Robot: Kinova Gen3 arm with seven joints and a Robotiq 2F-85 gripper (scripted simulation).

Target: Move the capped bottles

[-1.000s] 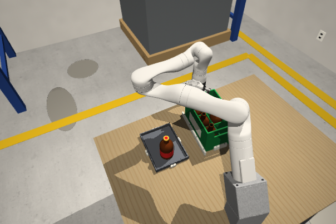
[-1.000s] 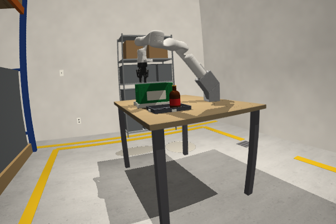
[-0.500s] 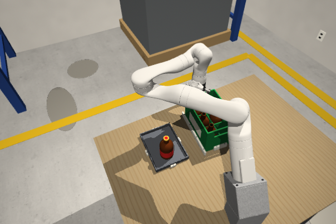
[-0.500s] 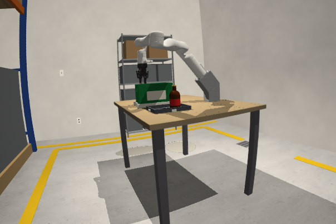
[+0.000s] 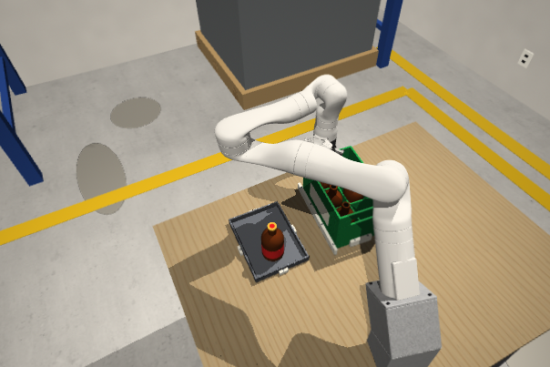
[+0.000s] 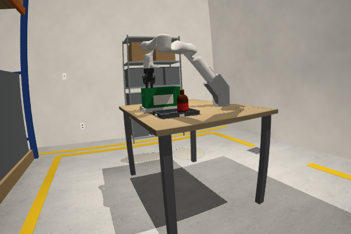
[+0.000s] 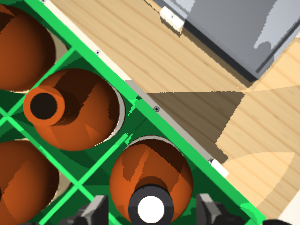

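The green crate lies 90 mm below my hand, 90 mm behind it and 50 mm to the right of it. Round my hand: grey tray (240 mm to the left, 170 mm below, 130 mm behind); brown bottle (230 mm to the left, 180 mm behind, 90 mm below).
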